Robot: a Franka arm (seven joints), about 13 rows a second.
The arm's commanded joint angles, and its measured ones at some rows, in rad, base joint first. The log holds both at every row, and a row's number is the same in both.
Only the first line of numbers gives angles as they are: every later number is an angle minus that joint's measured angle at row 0.
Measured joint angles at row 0:
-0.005, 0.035, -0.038, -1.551, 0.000, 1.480, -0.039
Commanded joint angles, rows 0 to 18:
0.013, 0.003, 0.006, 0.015, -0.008, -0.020, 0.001
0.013, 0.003, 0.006, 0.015, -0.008, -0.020, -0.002
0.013, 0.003, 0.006, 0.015, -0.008, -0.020, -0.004
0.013, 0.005, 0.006, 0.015, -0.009, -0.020, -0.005
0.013, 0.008, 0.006, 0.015, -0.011, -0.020, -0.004
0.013, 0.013, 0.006, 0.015, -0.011, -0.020, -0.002
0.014, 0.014, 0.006, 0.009, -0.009, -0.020, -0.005
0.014, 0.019, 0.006, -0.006, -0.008, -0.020, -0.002
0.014, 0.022, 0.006, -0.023, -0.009, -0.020, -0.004
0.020, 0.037, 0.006, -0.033, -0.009, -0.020, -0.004
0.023, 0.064, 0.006, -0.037, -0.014, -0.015, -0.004
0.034, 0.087, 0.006, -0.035, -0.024, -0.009, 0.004
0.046, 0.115, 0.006, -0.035, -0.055, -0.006, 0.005
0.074, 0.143, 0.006, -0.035, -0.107, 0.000, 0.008
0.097, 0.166, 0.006, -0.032, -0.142, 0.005, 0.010
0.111, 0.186, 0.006, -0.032, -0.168, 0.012, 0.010
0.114, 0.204, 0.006, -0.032, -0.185, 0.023, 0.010
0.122, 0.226, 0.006, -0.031, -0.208, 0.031, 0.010
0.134, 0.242, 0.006, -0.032, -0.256, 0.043, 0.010
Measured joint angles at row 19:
0.122, 0.219, 0.004, -0.039, -0.195, 0.031, 0.003
